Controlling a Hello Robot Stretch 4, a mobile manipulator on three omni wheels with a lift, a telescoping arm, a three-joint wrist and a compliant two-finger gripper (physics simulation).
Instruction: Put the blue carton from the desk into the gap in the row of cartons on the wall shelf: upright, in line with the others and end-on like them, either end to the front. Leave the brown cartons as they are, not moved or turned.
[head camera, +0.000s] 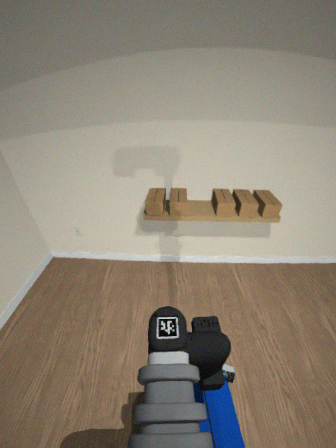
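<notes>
The blue carton (223, 412) is at the bottom of the head view, right of the arm and partly under the wrist. My gripper is shut on it; its fingertips are mostly hidden by the wrist and carton, and a small grey and black part (229, 373) shows beside the carton. The wall shelf (200, 218) is ahead, well beyond the gripper. Two brown cartons, the leftmost (155, 202) and its neighbour (178, 202), stand left of the gap. Three more, (223, 202) (245, 203) (268, 203), stand to its right, all end-on.
The black wrist (207, 347) and grey telescoping arm (168, 390) fill the lower middle. The back wall (100, 200) rises behind the shelf, with a white skirting board (115, 257) at its foot. A side wall (12, 240) is at the left. The wooden floor (85, 325) stretches up to the walls.
</notes>
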